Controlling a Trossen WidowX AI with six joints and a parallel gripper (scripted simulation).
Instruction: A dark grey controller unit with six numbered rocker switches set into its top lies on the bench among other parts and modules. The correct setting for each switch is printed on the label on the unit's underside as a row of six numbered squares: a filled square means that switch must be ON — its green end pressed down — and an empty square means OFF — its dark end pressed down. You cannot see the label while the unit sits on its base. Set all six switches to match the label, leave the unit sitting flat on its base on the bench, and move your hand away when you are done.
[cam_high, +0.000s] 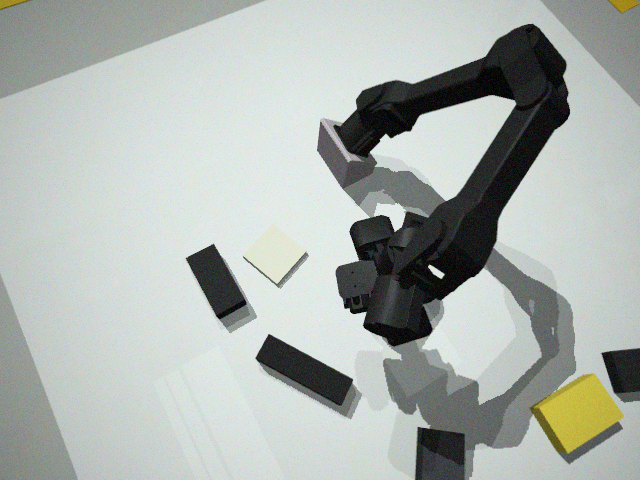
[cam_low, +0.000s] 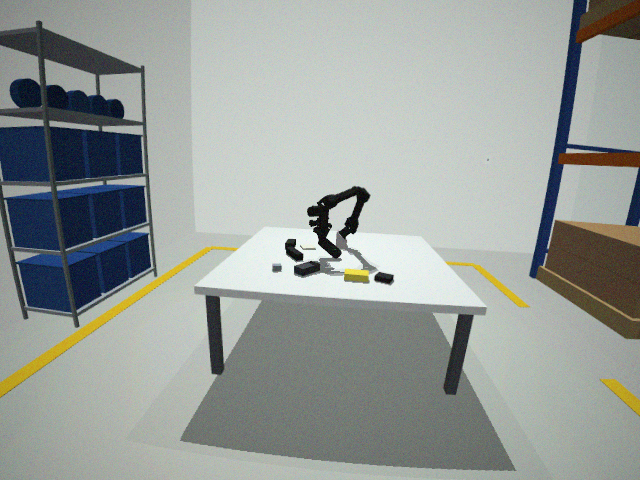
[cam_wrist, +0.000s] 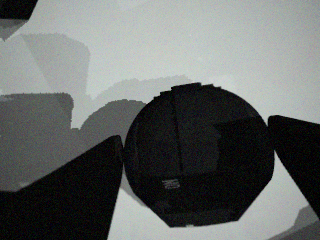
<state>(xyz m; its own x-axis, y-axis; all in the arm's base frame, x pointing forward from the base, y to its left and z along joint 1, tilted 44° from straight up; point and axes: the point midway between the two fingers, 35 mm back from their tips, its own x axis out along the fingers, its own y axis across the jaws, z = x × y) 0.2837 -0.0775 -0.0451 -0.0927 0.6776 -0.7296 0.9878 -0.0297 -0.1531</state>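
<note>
Now: the long dark block 150 mm to the right of my gripper tip, 70 mm below it and 60 mm ahead of it. Round my gripper tip: yellow block (300 mm ahead, 240 mm to the left, 80 mm below); cream tile (150 mm behind, 120 mm to the right, 90 mm below).
</note>
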